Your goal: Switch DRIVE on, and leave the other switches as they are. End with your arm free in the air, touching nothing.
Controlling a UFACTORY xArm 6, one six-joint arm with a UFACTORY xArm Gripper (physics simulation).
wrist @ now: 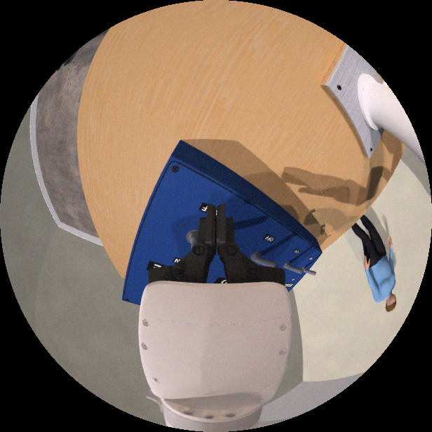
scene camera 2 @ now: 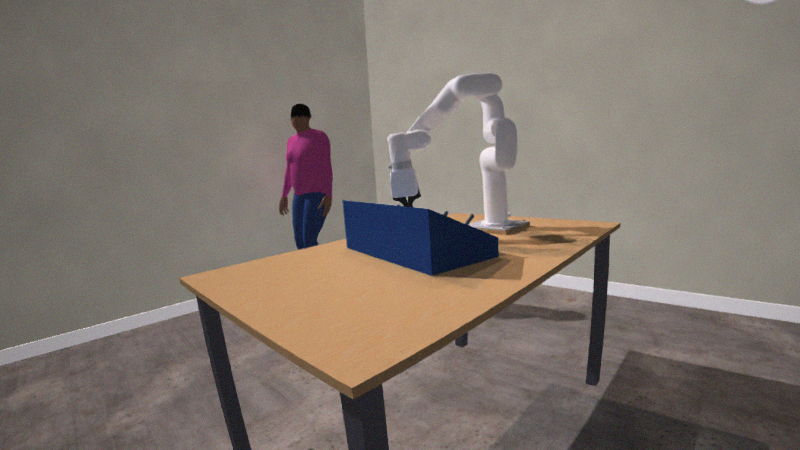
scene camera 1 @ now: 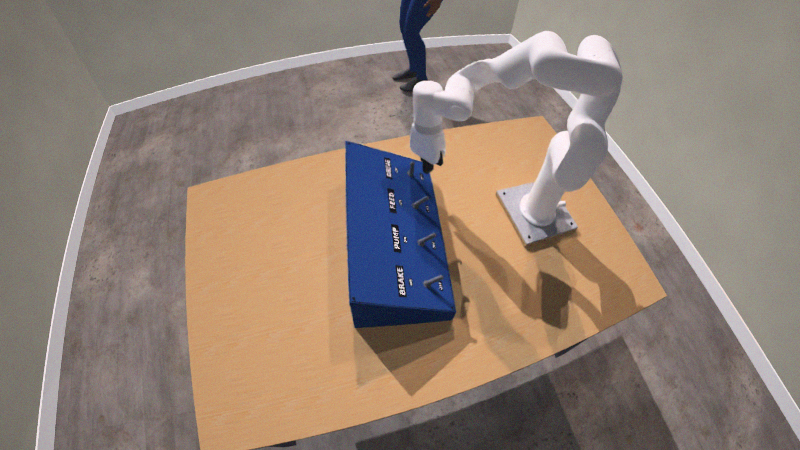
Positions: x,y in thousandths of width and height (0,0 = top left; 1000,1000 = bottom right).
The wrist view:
gripper: 501,494
blue switch panel: 443,416
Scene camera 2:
gripper: 512,477
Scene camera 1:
gripper: 536,379
